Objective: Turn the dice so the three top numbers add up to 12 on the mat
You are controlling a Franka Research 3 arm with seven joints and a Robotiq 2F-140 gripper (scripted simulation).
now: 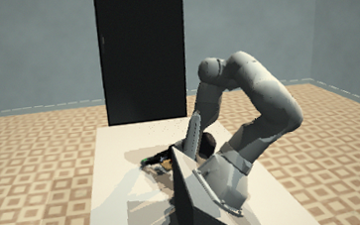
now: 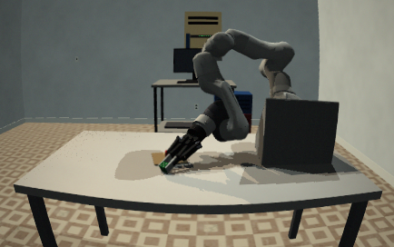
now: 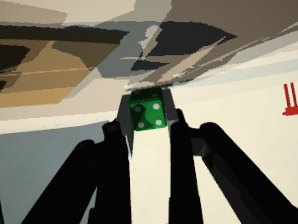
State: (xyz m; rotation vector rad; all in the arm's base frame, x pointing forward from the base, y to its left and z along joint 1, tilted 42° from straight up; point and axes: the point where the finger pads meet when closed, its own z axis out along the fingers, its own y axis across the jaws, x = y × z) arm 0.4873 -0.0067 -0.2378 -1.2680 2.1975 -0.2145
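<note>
Right now my hand is 10 mm to the right of the green die, 10 mm short of it and 10 mm above it. The rest, counted from my hand: blue die: 130 mm to the right, 30 mm behind, 10 mm below; red die: 130 mm to the right, 10 mm below, 10 mm ahead; tan mat: 130 mm to the right, 30 mm below, 10 mm ahead.
</note>
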